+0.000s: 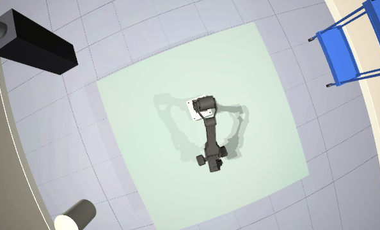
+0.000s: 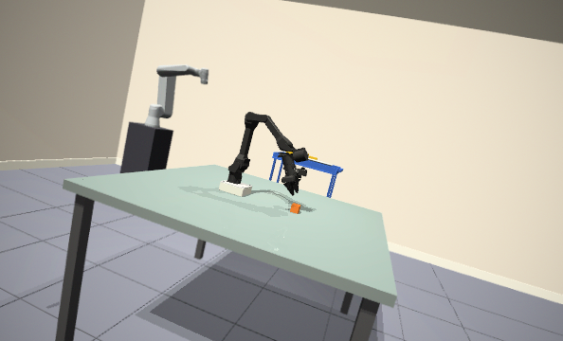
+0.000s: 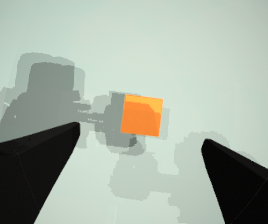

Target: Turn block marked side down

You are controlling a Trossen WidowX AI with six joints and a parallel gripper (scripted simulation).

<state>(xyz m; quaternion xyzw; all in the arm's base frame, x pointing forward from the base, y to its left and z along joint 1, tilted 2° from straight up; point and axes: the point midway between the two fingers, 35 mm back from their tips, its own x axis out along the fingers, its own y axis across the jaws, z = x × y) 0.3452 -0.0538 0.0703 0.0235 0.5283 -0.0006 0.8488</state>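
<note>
The orange block is 7 cm below my gripper tip and 1 cm ahead of it.
</note>
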